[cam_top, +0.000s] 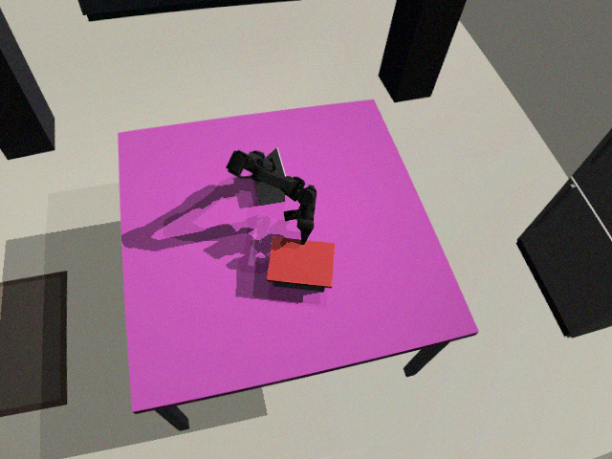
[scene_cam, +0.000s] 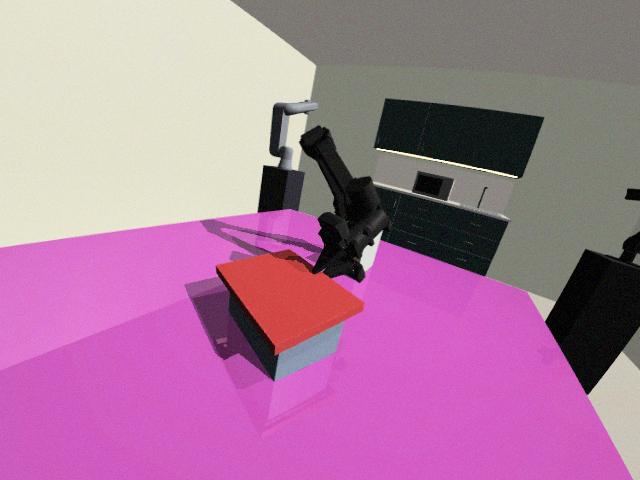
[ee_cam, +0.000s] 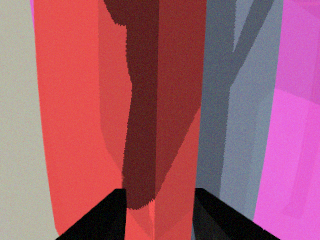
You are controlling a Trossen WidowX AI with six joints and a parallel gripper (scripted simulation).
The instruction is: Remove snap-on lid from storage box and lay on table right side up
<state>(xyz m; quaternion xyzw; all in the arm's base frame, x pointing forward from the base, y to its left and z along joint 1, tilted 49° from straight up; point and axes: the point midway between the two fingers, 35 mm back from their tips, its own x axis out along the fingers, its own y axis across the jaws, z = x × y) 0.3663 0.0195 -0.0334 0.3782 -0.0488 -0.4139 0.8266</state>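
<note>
The red lid is 70 mm ahead of my gripper tip and 30 mm to the right of it. The rest, counted from my gripper tip: grey-blue storage box 70 mm ahead, 30 mm to the right, 60 mm below.
</note>
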